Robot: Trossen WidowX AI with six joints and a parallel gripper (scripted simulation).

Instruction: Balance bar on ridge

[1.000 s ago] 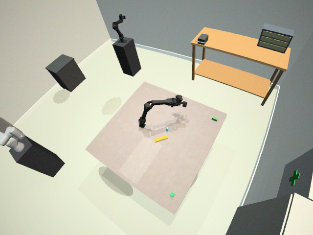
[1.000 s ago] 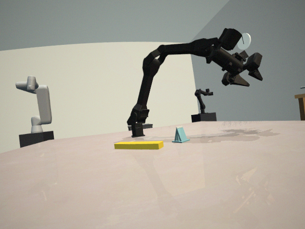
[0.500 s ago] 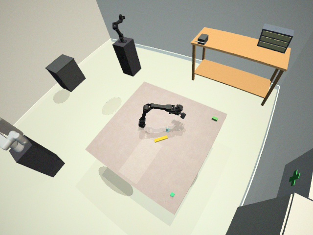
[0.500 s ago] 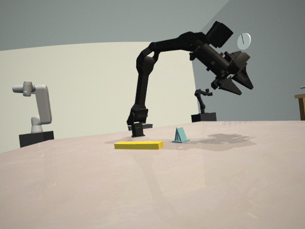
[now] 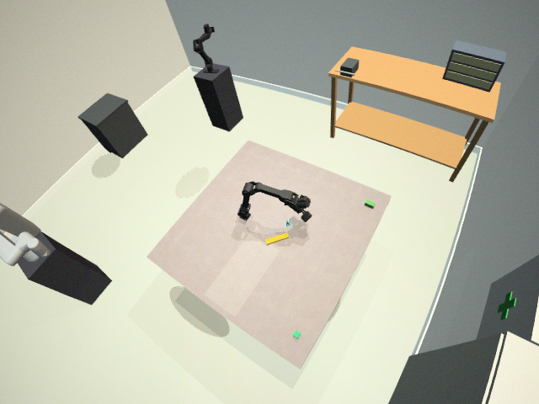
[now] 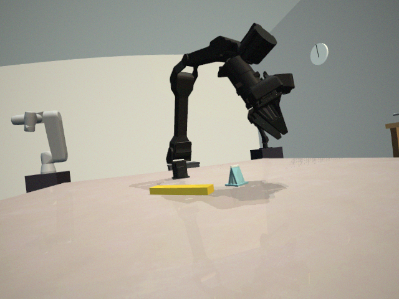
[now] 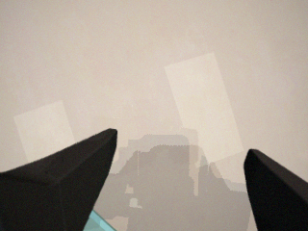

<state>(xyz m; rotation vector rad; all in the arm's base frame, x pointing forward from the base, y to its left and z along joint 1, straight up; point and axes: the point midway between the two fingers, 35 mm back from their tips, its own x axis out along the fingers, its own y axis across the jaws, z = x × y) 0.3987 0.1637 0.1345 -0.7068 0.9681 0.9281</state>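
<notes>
Now: the yellow bar 220 mm to the right of my gripper tip, 100 mm below it and 100 mm behind it.
</notes>
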